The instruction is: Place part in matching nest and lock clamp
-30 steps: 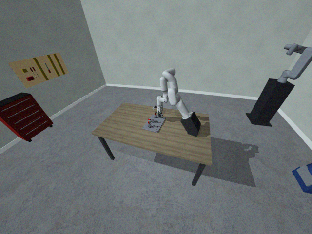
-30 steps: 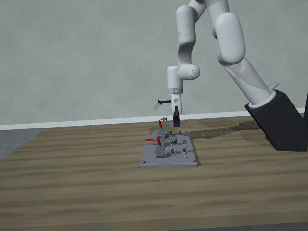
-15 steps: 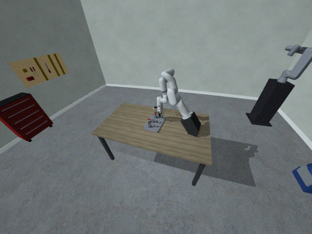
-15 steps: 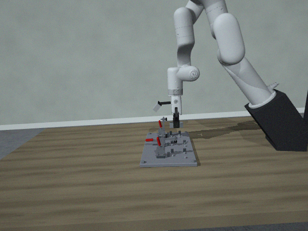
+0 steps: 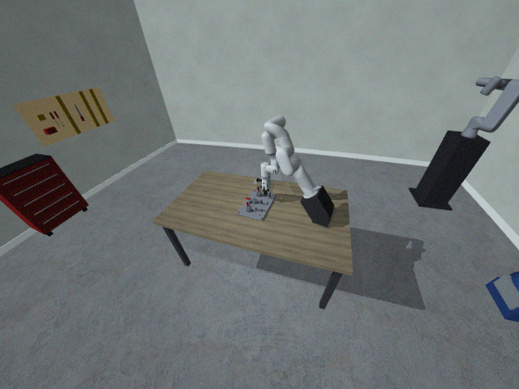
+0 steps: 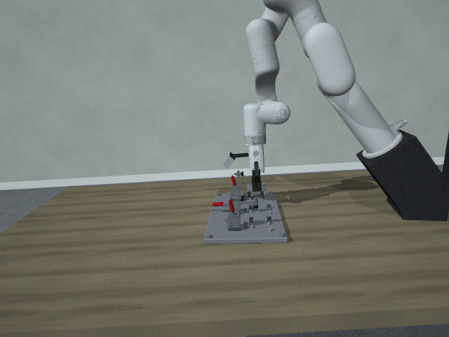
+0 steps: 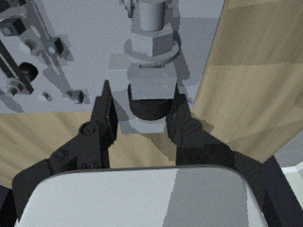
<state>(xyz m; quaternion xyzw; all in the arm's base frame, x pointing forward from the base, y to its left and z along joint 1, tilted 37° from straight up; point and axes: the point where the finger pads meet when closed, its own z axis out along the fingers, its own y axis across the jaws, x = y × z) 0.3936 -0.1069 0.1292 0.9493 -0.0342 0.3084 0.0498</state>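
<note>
Now: the grey fixture plate 100 mm to the left of my hand, 70 mm below it and 60 mm ahead of it. Round my hand: flat grey block (10 mm below).
</note>
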